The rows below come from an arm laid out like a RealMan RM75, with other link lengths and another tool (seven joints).
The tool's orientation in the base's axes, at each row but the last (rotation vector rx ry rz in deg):
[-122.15 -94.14 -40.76]
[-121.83 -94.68 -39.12]
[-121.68 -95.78 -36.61]
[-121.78 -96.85 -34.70]
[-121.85 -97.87 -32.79]
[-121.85 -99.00 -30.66]
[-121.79 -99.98 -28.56]
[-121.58 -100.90 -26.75]
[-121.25 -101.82 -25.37]
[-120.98 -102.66 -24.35]
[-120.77 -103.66 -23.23]
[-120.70 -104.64 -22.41]
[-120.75 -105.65 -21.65]
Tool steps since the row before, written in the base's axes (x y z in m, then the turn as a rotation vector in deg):
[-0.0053 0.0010 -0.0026 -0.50 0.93 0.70]
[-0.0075 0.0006 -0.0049 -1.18 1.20 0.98]
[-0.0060 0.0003 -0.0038 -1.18 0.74 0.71]
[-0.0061 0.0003 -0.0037 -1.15 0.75 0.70]
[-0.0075 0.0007 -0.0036 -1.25 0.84 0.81]
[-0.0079 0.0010 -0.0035 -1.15 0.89 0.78]
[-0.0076 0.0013 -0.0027 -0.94 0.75 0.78]
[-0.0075 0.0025 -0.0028 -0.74 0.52 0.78]
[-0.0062 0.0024 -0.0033 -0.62 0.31 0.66]
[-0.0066 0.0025 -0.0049 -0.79 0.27 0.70]
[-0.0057 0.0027 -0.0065 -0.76 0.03 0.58]
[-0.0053 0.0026 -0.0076 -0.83 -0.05 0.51]
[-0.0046 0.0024 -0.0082 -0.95 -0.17 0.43]
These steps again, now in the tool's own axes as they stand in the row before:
[-0.0018 -0.0054 0.0018 1.04 -0.71 -0.13]
[-0.0038 -0.0075 0.0032 1.28 -1.43 -0.32]
[-0.0030 -0.0059 0.0026 0.76 -1.32 -0.34]
[-0.0029 -0.0060 0.0026 0.77 -1.30 -0.32]
[-0.0027 -0.0074 0.0028 0.88 -1.42 -0.38]
[-0.0024 -0.0078 0.0030 0.93 -1.33 -0.32]
[-0.0015 -0.0076 0.0026 0.85 -1.09 -0.38]
[-0.0004 -0.0077 0.0034 0.68 -0.86 -0.48]
[-0.0004 -0.0063 0.0039 0.46 -0.70 -0.46]
[-0.0010 -0.0066 0.0054 0.42 -0.86 -0.52]
[-0.0012 -0.0056 0.0070 0.16 -0.79 -0.51]
[-0.0015 -0.0051 0.0080 0.05 -0.85 -0.48]
[-0.0017 -0.0043 0.0085 -0.11 -0.95 -0.45]

